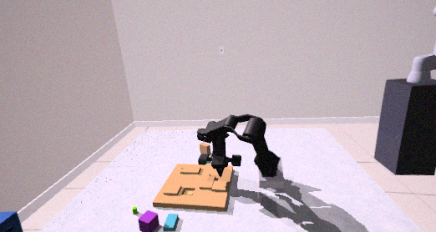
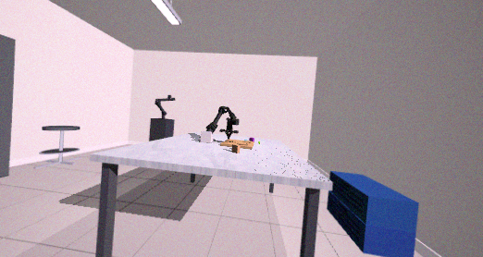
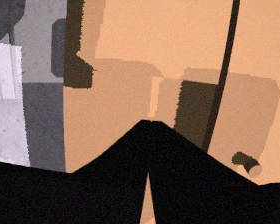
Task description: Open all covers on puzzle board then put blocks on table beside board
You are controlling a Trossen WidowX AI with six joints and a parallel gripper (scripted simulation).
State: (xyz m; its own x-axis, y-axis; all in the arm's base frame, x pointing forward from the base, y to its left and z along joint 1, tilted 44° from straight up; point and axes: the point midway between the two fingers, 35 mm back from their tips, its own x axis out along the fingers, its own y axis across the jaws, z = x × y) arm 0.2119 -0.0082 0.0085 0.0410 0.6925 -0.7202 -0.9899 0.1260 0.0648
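Right now the tan wooden puzzle board is 10 cm ahead of my gripper tip, 2 cm below it and 1 cm to the right of it.
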